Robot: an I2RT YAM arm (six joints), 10 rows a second.
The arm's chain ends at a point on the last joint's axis. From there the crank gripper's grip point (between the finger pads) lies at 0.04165 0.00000 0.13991 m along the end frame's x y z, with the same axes.
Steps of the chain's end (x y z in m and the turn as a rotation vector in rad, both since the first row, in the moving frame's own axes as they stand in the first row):
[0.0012, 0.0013, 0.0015, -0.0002, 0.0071, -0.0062]
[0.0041, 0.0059, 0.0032, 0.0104, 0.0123, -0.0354]
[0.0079, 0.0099, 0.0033, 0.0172, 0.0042, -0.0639]
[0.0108, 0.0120, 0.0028, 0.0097, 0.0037, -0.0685]
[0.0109, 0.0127, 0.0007, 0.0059, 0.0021, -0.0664]
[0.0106, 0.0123, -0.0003, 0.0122, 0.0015, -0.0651]
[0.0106, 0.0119, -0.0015, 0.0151, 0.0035, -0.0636]
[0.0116, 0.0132, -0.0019, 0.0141, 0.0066, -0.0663]
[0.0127, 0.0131, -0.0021, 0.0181, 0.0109, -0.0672]
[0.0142, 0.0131, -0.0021, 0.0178, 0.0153, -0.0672]
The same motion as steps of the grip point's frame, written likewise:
[0.0022, 0.0011, 0.0012, -0.0002, 0.0071, -0.0062]
[0.0058, 0.0029, 0.0027, 0.0104, 0.0123, -0.0354]
[0.0083, 0.0048, 0.0031, 0.0172, 0.0042, -0.0639]
[0.0112, 0.0078, 0.0026, 0.0097, 0.0037, -0.0685]
[0.0111, 0.0091, 0.0006, 0.0059, 0.0021, -0.0664]
[0.0107, 0.0079, -0.0004, 0.0122, 0.0015, -0.0651]
[0.0109, 0.0071, -0.0017, 0.0151, 0.0035, -0.0636]
[0.0124, 0.0084, -0.0022, 0.0141, 0.0066, -0.0663]
[0.0140, 0.0077, -0.0026, 0.0181, 0.0109, -0.0672]
[0.0162, 0.0077, -0.0028, 0.0178, 0.0153, -0.0672]

